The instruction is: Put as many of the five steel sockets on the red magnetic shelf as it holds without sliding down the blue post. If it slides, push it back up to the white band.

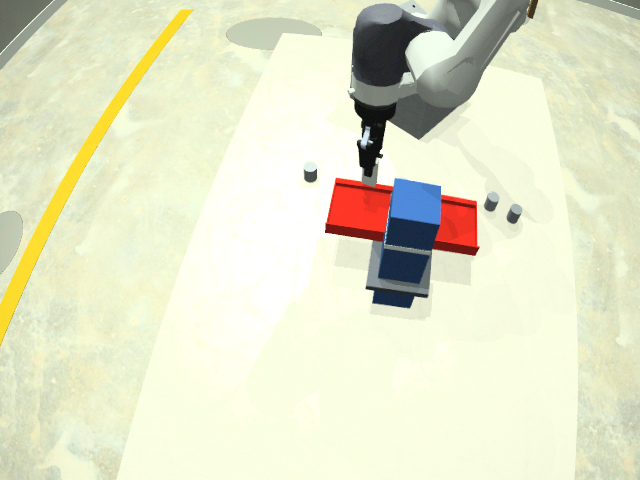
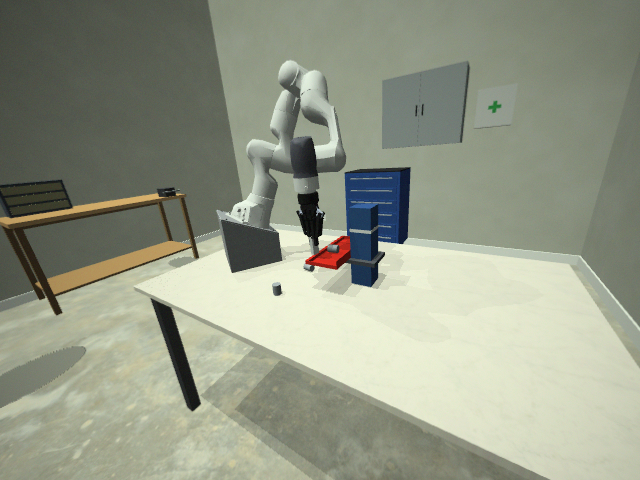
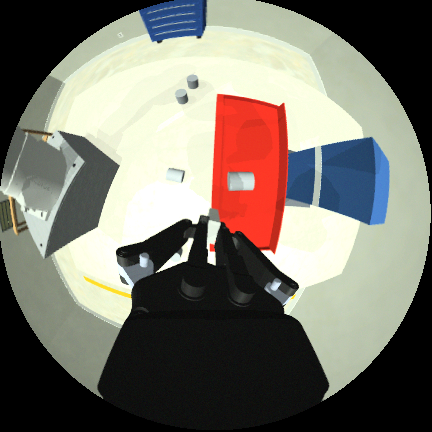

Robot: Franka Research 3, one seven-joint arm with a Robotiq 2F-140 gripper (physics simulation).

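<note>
The red shelf (image 1: 356, 211) (image 2: 329, 260) (image 3: 250, 130) is on the blue post (image 1: 416, 206) (image 2: 364, 245) (image 3: 350, 172), below the white band (image 1: 408, 249) (image 2: 363, 230) (image 3: 317, 175). One steel socket (image 2: 332, 248) (image 3: 241, 181) lies on its side on the shelf. Another socket (image 2: 308, 267) (image 3: 175, 175) lies on the table beside the shelf. Two sockets (image 1: 491, 201) (image 1: 513, 213) (image 3: 181, 96) (image 3: 192, 81) stand upright past one shelf end. One socket (image 1: 310, 172) (image 2: 276, 288) stands past the other end. My gripper (image 1: 369, 178) (image 2: 314, 249) (image 3: 210, 216) is shut and empty, with its tips at the shelf's robot-side edge.
A grey plate (image 1: 373, 271) (image 2: 379, 258) surrounds the post low down. The grey robot base (image 2: 250, 248) (image 3: 90, 185) stands on the robot's side of the table. A blue drawer cabinet (image 2: 403, 206) (image 3: 175, 20) stands on the floor beyond the table.
</note>
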